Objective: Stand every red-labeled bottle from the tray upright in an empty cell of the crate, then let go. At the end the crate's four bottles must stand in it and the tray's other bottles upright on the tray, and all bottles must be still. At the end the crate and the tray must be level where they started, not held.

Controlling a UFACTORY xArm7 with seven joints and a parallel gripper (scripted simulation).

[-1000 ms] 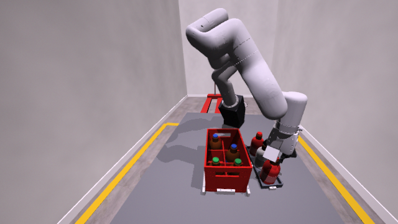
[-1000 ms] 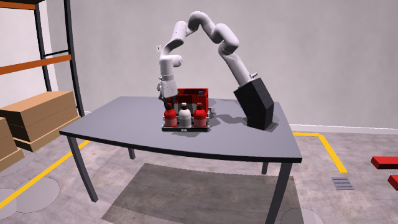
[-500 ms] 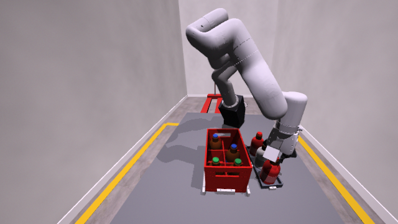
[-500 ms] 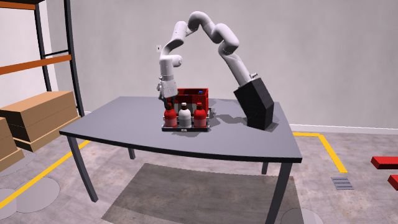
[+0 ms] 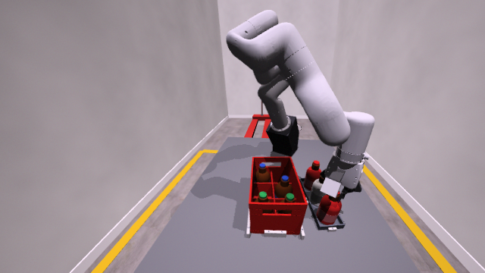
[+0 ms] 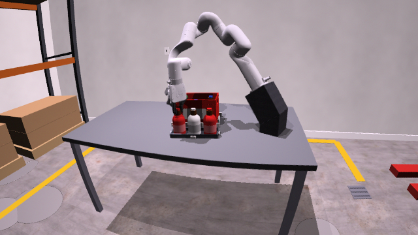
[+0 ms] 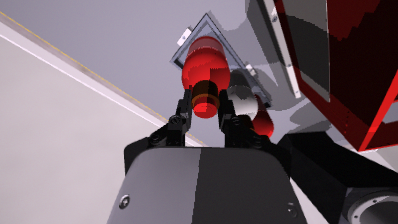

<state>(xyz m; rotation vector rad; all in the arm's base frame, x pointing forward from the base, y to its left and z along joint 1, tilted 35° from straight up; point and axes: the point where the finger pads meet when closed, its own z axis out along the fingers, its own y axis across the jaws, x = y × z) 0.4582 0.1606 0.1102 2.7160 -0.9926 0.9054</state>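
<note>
The white bottle is 9 cm behind my hand and 7 cm below it. From my hand the other things lie so: red crate (21 cm to the right, 8 cm behind, 7 cm below); then dark tray (14 cm below, 9 cm behind).
</note>
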